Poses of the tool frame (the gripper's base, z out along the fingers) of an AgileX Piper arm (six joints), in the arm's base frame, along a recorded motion.
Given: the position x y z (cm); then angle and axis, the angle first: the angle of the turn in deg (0 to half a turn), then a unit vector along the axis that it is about.
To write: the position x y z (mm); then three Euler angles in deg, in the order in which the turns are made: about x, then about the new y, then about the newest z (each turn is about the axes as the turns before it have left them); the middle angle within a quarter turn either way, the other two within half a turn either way. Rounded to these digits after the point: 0 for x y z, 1 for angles.
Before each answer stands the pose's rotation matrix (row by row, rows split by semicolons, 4 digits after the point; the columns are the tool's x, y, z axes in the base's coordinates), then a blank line. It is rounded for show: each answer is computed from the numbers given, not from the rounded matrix.
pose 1, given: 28.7 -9.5 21.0 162.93 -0.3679 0.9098 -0.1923
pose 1, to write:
-0.6912 -0.5982 0.4054; -0.7111 0.6630 -0.2342; -0.1287 -0.4502 -0.8836

287 -95 210 165.2 23.9 139.1
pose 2, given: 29.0 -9.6 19.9 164.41 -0.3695 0.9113 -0.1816
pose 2, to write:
-0.6952 -0.6123 0.3767; -0.7099 0.6672 -0.2256; -0.1132 -0.4242 -0.8985

290 -96 199 165.9 22.1 138.6
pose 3, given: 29.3 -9.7 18.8 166.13 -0.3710 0.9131 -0.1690
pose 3, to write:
-0.6996 -0.6272 0.3425; -0.7082 0.6724 -0.2152; -0.0953 -0.3931 -0.9146

293 -97 188 166.8 20.0 138.1
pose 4, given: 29.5 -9.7 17.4 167.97 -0.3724 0.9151 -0.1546
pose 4, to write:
-0.7037 -0.6419 0.3046; -0.7063 0.6784 -0.2022; -0.0768 -0.3575 -0.9308

295 -97 174 167.7 17.7 137.6
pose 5, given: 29.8 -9.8 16.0 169.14 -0.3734 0.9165 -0.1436
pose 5, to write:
-0.7057 -0.6512 0.2790; -0.7054 0.6828 -0.1905; -0.0664 -0.3312 -0.9412

298 -98 160 168.6 16.2 137.3
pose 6, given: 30.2 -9.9 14.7 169.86 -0.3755 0.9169 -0.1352
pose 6, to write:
-0.7046 -0.6594 0.2622; -0.7070 0.6839 -0.1799; -0.0607 -0.3121 -0.9481

302 -99 147 169.3 15.2 136.9
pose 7, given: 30.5 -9.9 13.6 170.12 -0.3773 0.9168 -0.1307
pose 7, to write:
-0.7026 -0.6643 0.2552; -0.7091 0.6835 -0.1731; -0.0594 -0.3026 -0.9513

305 -99 136 169.7 14.8 136.6
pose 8, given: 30.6 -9.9 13.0 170.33 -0.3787 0.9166 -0.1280
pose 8, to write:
-0.7010 -0.6678 0.2502; -0.7108 0.6827 -0.1694; -0.0577 -0.2966 -0.9533

306 -99 130 169.9 14.5 136.4
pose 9, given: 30.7 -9.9 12.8 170.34 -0.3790 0.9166 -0.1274
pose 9, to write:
-0.7006 -0.6685 0.2497; -0.7112 0.6825 -0.1683; -0.0579 -0.2955 -0.9536

307 -99 128 170.0 14.5 136.3
